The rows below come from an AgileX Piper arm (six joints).
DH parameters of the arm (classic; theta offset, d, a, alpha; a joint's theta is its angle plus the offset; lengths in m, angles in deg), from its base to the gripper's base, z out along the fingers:
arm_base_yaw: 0 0.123 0 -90
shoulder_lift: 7.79 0 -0.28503 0
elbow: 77.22 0 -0.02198 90
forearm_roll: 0 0.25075 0 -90
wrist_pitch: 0 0 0 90
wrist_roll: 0 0.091 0 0
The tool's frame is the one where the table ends.
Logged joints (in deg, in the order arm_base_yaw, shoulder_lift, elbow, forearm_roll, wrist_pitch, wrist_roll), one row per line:
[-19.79 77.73 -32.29 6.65 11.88 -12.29]
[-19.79 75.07 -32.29 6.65 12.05 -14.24]
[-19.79 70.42 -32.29 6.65 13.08 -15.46]
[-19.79 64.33 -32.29 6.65 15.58 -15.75]
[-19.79 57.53 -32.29 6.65 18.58 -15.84]
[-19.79 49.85 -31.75 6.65 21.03 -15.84]
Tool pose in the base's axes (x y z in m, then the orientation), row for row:
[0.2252 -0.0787 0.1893 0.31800 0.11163 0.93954 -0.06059]
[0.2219 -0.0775 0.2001 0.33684 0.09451 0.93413 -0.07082]
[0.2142 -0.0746 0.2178 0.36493 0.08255 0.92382 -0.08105]
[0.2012 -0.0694 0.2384 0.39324 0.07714 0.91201 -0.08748]
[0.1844 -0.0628 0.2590 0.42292 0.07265 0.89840 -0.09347]
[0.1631 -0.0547 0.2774 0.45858 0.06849 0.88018 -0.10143]
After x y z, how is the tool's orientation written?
As a quaternion, w x y z.
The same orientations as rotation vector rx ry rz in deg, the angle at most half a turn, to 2 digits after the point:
[16.83 141.63 -9.13]
[14.12 139.52 -10.58]
[12.16 136.13 -11.94]
[11.22 132.61 -12.72]
[10.42 128.85 -13.41]
[9.67 124.21 -14.31]

